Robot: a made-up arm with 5 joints.
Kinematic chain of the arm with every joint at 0, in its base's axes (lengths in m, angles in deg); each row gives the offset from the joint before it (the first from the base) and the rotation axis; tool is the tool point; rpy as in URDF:
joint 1: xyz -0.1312 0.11 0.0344 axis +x
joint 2: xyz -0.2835 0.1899 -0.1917 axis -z
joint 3: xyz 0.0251 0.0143 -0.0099 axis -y
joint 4: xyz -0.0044 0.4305 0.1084 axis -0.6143 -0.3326 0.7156
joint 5: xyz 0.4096 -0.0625 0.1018 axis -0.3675 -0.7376 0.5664
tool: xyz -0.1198 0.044 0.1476 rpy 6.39 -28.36 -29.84
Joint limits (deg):
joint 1: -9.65..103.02
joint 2: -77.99..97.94
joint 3: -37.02..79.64
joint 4: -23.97..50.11
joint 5: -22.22..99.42
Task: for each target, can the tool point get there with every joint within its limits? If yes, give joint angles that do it. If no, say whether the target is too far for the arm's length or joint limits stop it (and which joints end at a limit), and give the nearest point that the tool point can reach.
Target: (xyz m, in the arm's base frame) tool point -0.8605 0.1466 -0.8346
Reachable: no: joint limits stop it (at a limit: joint 1, joint 2, joint 3, joint 4, joint 5) | nearest point -0.5778 0.5033 -0.3035 | short by 0.699 m
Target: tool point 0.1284 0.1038 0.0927
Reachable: yes | joints 82.12 67.90 -18.83 10.99 33.22
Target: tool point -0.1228 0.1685 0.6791
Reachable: yes | joints 79.24 -6.88 -12.46 -0.52 14.77
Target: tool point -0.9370 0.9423 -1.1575
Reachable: no: too far | nearest point -0.7306 0.7634 -0.2519 | short by 0.946 m
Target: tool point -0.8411 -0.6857 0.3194
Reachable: no: joint limits stop it (at a limit: joint 1, joint 5) | nearest point -0.8285 -0.3028 0.3999 | short by 0.391 m
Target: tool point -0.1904 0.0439 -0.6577
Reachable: no: joint limits stop it (at a limit: joint 2, joint 3, joint 5) | nearest point -0.1278 0.0720 -0.3634 | short by 0.302 m
